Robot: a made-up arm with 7 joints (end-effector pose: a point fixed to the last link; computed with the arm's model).
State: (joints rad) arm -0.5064 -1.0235 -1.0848 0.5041 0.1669 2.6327 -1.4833
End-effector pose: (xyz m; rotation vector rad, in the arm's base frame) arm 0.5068 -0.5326 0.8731 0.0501 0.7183 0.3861
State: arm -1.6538 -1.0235 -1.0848 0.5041 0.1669 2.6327 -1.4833
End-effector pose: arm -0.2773 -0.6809 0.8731 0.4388 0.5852 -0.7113
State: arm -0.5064 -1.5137 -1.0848 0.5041 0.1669 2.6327 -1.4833
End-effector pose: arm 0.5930 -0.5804 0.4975 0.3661 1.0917 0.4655
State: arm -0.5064 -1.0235 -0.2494 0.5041 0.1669 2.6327 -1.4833
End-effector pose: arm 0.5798 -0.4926 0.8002 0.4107 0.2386 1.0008
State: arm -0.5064 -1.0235 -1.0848 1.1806 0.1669 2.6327 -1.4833
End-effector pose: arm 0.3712 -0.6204 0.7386 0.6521 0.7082 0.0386
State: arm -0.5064 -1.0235 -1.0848 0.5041 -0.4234 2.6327 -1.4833
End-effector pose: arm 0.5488 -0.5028 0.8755 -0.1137 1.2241 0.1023
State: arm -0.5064 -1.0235 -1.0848 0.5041 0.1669 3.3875 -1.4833
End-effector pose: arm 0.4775 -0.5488 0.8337 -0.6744 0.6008 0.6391
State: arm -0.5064 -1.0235 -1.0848 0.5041 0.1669 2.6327 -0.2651
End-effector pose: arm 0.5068 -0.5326 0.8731 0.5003 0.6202 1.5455
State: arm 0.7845 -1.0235 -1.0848 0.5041 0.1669 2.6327 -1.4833
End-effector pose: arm 0.6519 0.3400 0.8731 -0.4383 0.6752 1.6141
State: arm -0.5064 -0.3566 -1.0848 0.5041 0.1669 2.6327 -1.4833
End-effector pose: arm 0.1673 -0.3443 1.2246 -0.3562 0.1962 0.2604
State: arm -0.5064 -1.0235 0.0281 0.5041 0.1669 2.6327 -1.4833
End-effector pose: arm 0.6026 -0.4644 0.7899 0.5279 0.0611 1.1923
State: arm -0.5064 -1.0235 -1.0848 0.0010 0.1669 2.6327 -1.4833
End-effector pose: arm 0.5533 -0.3999 0.9444 -0.4060 0.6891 0.6282
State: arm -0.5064 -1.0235 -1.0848 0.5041 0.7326 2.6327 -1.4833
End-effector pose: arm 0.4782 -0.5617 0.8452 0.1978 0.2147 0.6255
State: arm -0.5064 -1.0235 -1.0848 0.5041 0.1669 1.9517 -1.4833
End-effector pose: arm 0.5397 -0.5496 0.9020 0.6988 0.7639 0.1258
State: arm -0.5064 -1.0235 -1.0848 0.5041 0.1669 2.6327 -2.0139
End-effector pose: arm 0.5068 -0.5326 0.8731 -0.1391 0.7021 -0.1216
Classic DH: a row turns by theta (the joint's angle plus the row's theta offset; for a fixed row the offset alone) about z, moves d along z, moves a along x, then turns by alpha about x. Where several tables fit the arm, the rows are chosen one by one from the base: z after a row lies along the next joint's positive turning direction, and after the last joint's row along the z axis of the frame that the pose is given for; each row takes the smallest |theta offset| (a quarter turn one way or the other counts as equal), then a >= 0, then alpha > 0; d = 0 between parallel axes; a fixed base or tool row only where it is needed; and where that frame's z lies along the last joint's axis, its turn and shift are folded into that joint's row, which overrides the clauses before.
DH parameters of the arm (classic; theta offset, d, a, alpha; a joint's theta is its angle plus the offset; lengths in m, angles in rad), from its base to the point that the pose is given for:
joint 1: 0 0.4884 0 1.5708
joint 2: 0 0.0886 0 -1.5708
joint 3: 0 0.5027 0.0221 -1.5708
joint 4: 0 0.0548 -0.0173 1.5708
joint 5: 0 0.3695 0 1.5708
joint 6: 1.5708 0.0779 0.0696 1.5708
joint 7: 0 0.0095 0 0

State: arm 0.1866 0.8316 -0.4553 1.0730 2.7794 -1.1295 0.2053
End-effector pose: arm -0.2685 -0.1548 1.2588 -0.6848 -2.2175 -0.3826
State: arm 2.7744 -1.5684 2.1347 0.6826 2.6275 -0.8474 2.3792
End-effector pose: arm -0.7990 0.2566 0.7555 -1.8543 0.0981 -0.7644
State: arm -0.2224 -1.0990 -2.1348 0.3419 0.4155 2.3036 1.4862
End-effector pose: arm 0.6478 -0.2986 0.9399 1.4186 0.5864 2.5022
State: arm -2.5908 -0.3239 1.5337 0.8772 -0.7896 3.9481 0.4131
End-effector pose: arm -0.1547 -0.2678 1.1734 -0.7390 1.6319 1.7736
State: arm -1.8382 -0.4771 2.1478 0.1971 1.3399 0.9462 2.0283
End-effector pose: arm -0.0505 -0.3506 1.3236 -0.2197 0.0559 0.5793
